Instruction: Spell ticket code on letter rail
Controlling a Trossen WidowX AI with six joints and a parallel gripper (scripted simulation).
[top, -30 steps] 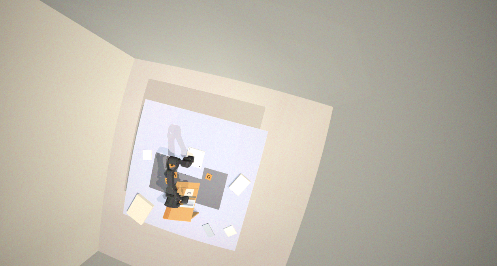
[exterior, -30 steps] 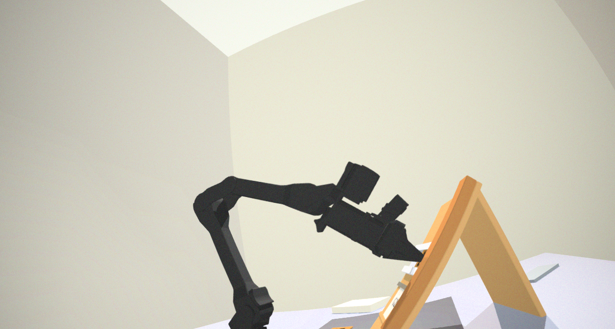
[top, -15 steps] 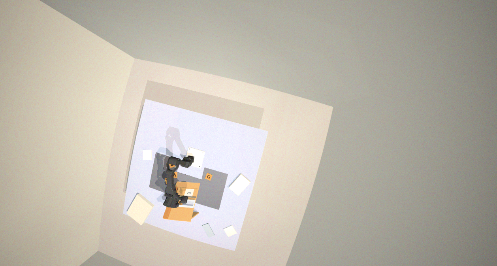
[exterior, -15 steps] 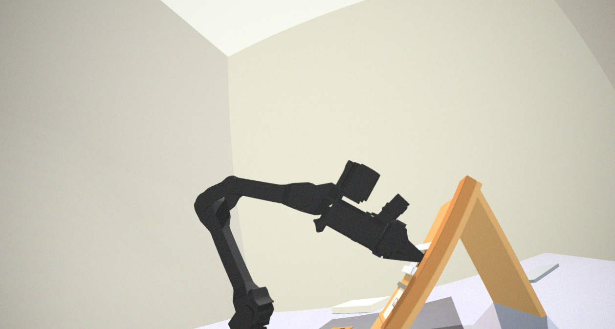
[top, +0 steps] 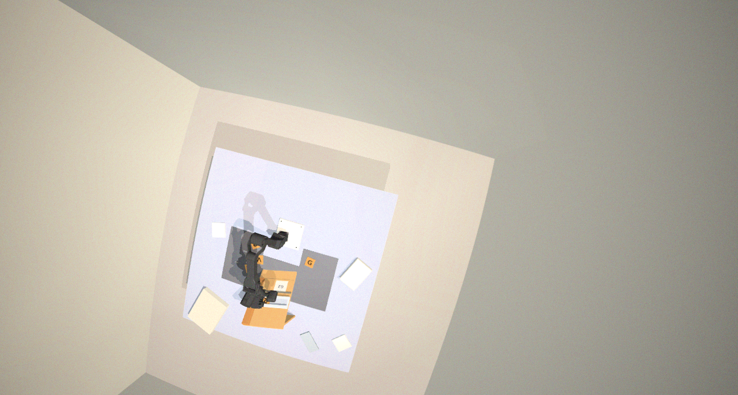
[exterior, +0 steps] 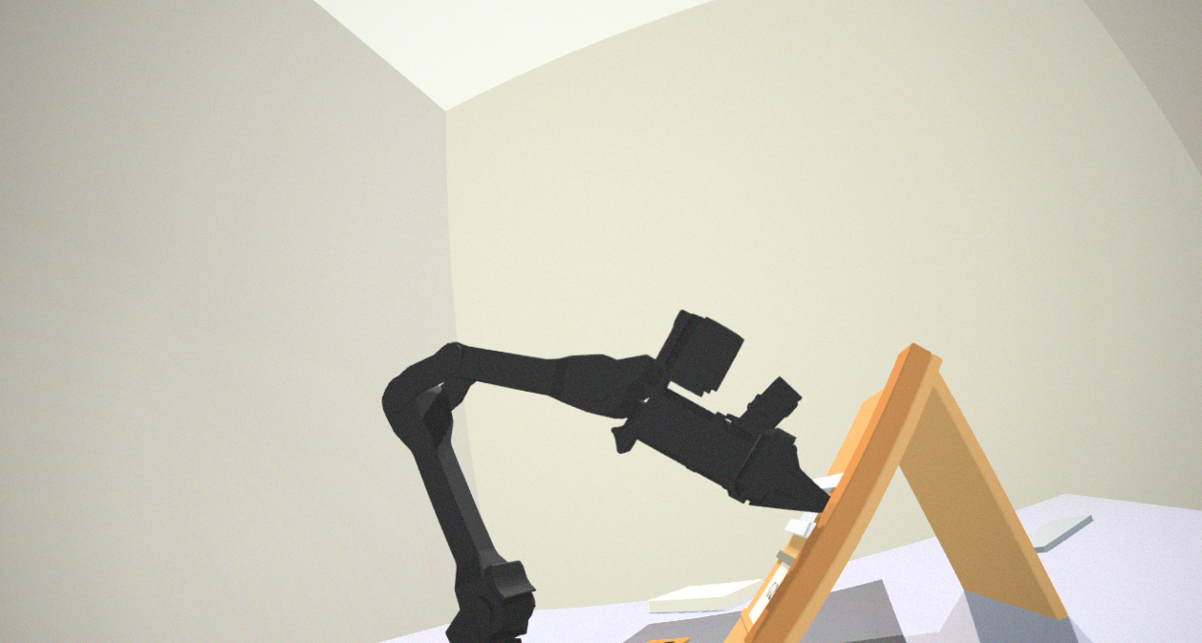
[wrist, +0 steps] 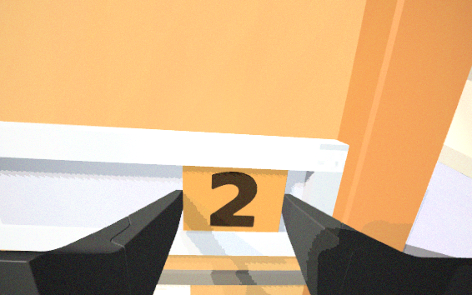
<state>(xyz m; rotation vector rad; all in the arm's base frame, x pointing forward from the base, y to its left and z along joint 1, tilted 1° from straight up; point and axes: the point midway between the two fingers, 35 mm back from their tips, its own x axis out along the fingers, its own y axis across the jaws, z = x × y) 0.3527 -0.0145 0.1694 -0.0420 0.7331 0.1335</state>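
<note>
Now: gripper tip 70 mm past the white ticket, 60 mm to the right of it and 80 mm above it. Also, from my gripper tip: grey slab: 340 mm ahead, 270 mm to the left, 160 mm below; grey mat: 170 mm behind, 160 mm below.
</note>
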